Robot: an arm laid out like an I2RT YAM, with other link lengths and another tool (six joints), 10 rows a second.
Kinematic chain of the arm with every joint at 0, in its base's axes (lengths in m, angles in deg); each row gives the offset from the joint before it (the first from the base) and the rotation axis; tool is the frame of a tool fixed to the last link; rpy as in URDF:
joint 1: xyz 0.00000 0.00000 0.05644 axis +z
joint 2: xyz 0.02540 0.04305 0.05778 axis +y
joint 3: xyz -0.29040 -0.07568 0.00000 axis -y
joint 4: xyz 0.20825 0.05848 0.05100 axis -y
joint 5: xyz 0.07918 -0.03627 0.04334 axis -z
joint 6: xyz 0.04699 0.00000 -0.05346 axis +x
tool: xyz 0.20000 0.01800 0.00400 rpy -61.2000 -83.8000 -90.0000
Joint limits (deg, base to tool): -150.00..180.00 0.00..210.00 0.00..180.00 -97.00..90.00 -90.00..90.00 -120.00..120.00
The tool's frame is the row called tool.
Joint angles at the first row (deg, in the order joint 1, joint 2, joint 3, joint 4, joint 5, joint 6):
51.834, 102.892, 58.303, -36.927, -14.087, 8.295
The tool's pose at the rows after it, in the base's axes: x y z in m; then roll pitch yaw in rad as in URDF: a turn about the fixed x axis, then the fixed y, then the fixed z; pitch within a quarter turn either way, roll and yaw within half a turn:
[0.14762 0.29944 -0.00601 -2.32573 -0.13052 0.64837]
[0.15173 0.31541 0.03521 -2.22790 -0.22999 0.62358]
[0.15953 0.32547 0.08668 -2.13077 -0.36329 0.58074]
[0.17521 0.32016 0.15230 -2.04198 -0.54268 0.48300]
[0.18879 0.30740 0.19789 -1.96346 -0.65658 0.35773]
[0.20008 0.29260 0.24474 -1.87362 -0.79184 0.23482]
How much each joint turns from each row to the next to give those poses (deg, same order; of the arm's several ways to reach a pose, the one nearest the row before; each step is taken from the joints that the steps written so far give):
-0.633, -2.819, 0.373, 0.000, -1.508, -0.021
-1.684, -6.187, 0.238, 0.373, -4.174, -0.197
-2.206, -7.824, 0.024, 0.851, -3.606, 0.022
-3.346, -10.797, -0.001, 0.744, -1.443, 1.048
-3.017, -7.563, 0.000, 0.807, 0.021, 2.404
-3.082, -7.039, 0.001, 1.966, 0.043, 0.896

